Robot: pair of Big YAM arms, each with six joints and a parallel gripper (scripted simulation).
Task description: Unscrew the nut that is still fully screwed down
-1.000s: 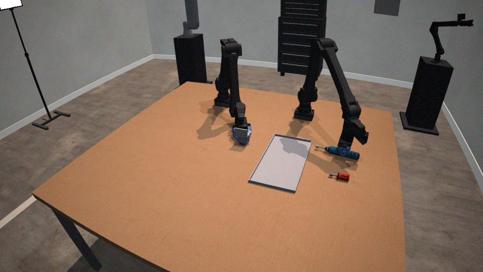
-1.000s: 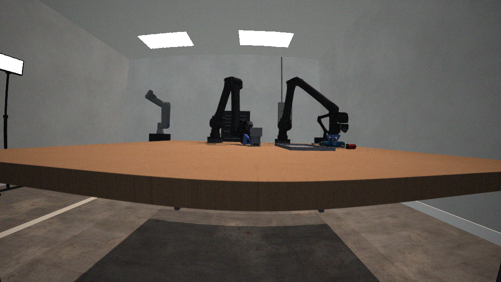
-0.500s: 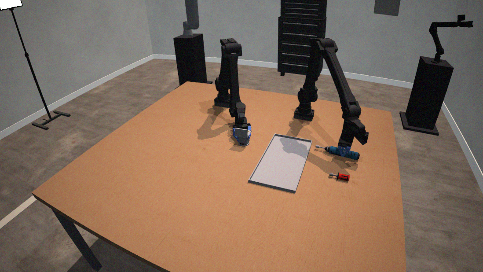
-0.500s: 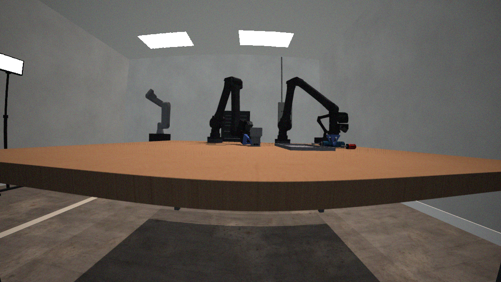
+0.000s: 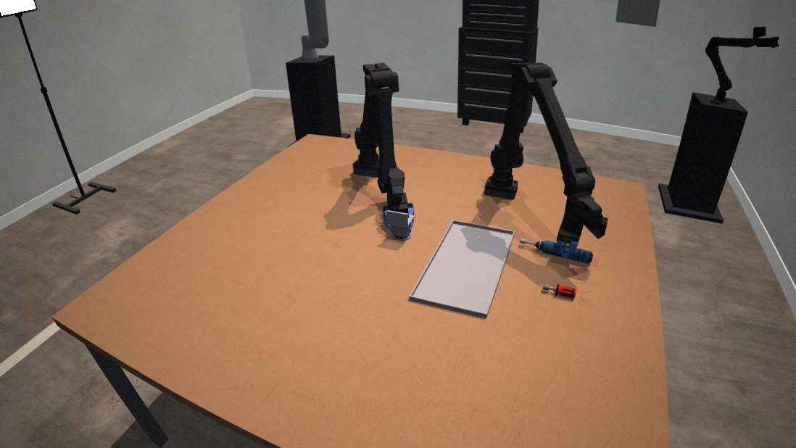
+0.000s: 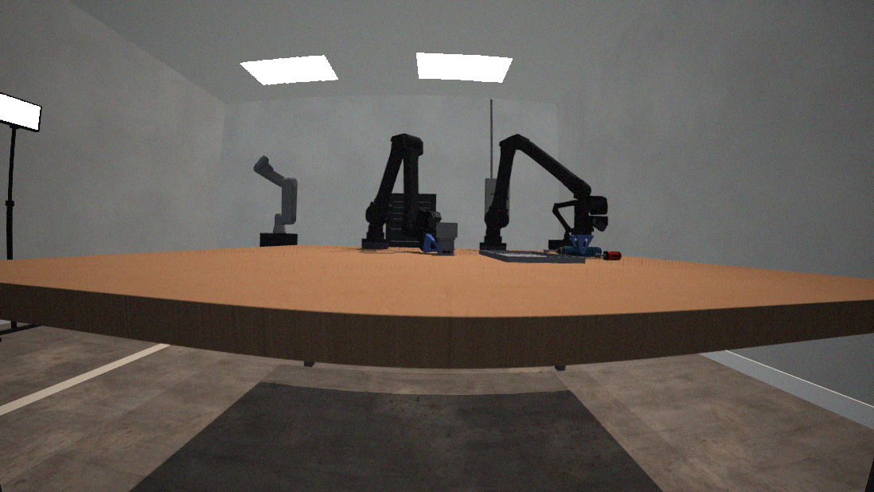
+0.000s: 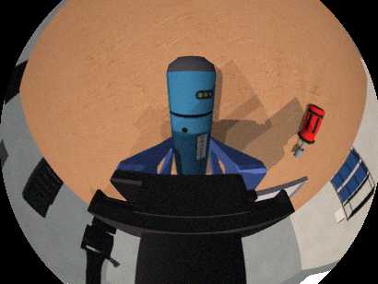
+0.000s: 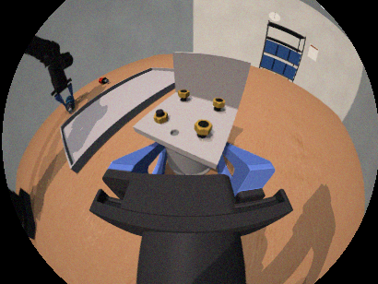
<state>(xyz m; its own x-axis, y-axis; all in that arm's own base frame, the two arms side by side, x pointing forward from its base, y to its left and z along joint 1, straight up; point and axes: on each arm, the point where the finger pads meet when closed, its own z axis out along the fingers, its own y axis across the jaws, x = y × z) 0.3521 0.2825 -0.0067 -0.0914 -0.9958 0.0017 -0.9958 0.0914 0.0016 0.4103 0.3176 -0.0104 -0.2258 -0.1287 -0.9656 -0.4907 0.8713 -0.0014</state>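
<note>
Right now my right hand is 1 cm below the joint module. From my right hand the other things lie so: flat grey tray: 8 cm ahead, 25 cm to the left, 2 cm below; then red-handled tool: 13 cm ahead, 54 cm to the left, 1 cm below; then grey bracket: 5 cm above.
</note>
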